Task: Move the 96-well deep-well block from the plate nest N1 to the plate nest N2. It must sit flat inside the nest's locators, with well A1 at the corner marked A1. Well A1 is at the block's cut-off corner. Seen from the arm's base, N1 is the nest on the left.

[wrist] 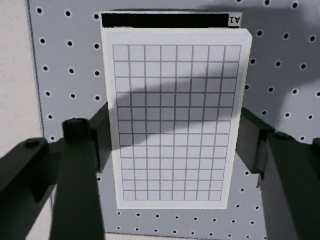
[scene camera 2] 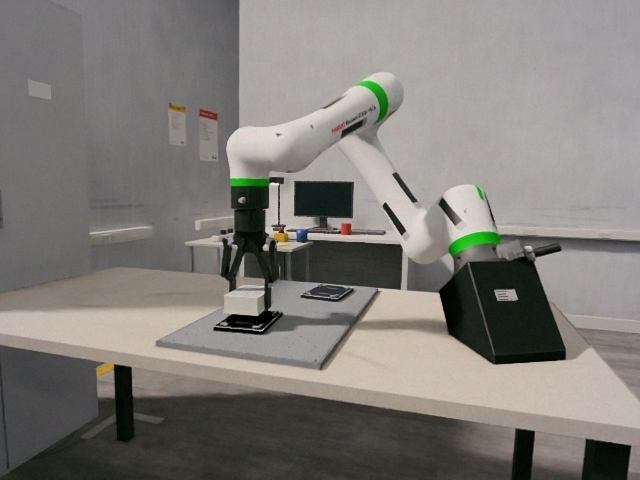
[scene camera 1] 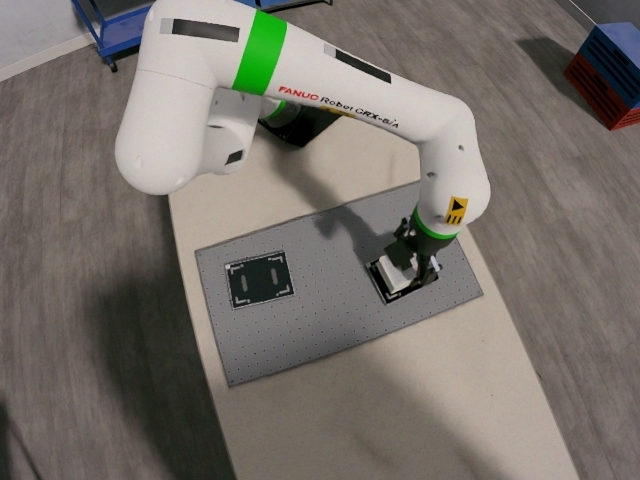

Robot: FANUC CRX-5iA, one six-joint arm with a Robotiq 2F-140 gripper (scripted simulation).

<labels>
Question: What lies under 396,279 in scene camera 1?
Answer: A white 96-well deep-well block.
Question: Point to a white 96-well deep-well block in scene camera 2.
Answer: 248,299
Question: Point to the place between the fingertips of my gripper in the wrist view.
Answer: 170,113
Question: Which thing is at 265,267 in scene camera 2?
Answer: My gripper.
</labels>
